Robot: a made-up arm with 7 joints. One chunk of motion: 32 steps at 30 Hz.
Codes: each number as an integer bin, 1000 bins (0 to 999) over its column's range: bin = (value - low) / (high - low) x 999, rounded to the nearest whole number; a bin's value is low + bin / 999 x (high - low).
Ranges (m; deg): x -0.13..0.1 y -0.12..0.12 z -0.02..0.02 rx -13..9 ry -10..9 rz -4..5
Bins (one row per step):
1: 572 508 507 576 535 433
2: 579 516 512 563 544 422
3: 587 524 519 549 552 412
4: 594 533 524 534 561 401
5: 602 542 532 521 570 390
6: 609 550 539 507 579 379
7: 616 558 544 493 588 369
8: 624 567 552 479 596 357
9: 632 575 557 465 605 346
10: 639 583 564 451 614 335
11: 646 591 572 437 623 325
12: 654 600 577 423 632 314
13: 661 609 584 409 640 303
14: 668 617 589 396 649 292
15: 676 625 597 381 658 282
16: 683 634 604 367 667 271
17: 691 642 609 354 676 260
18: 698 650 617 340 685 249
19: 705 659 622 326 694 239
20: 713 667 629 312 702 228
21: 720 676 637 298 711 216
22: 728 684 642 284 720 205
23: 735 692 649 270 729 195
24: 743 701 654 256 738 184
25: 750 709 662 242 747 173
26: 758 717 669 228 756 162
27: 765 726 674 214 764 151
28: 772 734 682 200 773 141
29: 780 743 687 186 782 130
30: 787 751 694 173 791 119
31: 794 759 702 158 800 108
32: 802 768 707 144 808 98
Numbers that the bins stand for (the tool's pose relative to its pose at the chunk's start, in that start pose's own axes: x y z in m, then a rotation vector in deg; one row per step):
1: 0.0017 0.0020 0.0003 -0.32 0.18 -0.10
2: 0.0033 0.0040 0.0005 -0.60 0.35 -0.20
3: 0.0051 0.0059 0.0008 -0.91 0.50 -0.29
4: 0.0068 0.0080 0.0010 -1.24 0.67 -0.39
5: 0.0086 0.0102 0.0013 -1.53 0.84 -0.49
6: 0.0102 0.0121 0.0016 -1.83 1.01 -0.59
7: 0.0118 0.0141 0.0018 -2.14 1.18 -0.68
8: 0.0137 0.0162 0.0021 -2.45 1.34 -0.78
9: 0.0155 0.0181 0.0023 -2.76 1.51 -0.88
10: 0.0171 0.0201 0.0026 -3.07 1.68 -0.98
11: 0.0187 0.0220 0.0029 -3.38 1.85 -1.07
12: 0.0206 0.0241 0.0031 -3.68 2.02 -1.17
13: 0.0222 0.0263 0.0034 -3.99 2.17 -1.27
14: 0.0238 0.0282 0.0036 -4.28 2.34 -1.37
15: 0.0256 0.0302 0.0039 -4.61 2.51 -1.46
16: 0.0272 0.0323 0.0042 -4.92 2.69 -1.56
17: 0.0291 0.0342 0.0044 -5.20 2.86 -1.66
18: 0.0307 0.0362 0.0047 -5.51 3.03 -1.76
19: 0.0323 0.0383 0.0049 -5.82 3.20 -1.85
20: 0.0342 0.0402 0.0052 -6.13 3.35 -1.95
21: 0.0358 0.0424 0.0055 -6.44 3.52 -2.05
22: 0.0376 0.0443 0.0057 -6.75 3.69 -2.15
23: 0.0392 0.0462 0.0060 -7.05 3.86 -2.24
24: 0.0411 0.0484 0.0062 -7.36 4.04 -2.34
25: 0.0427 0.0503 0.0065 -7.67 4.21 -2.44
26: 0.0445 0.0523 0.0068 -7.98 4.38 -2.54
27: 0.0461 0.0544 0.0070 -8.29 4.53 -2.64
28: 0.0477 0.0563 0.0073 -8.60 4.70 -2.73
29: 0.0496 0.0585 0.0075 -8.90 4.87 -2.83
30: 0.0512 0.0604 0.0078 -9.19 5.04 -2.93
31: 0.0528 0.0623 0.0081 -9.52 5.22 -3.03
32: 0.0546 0.0645 0.0083 -9.83 5.37 -3.12

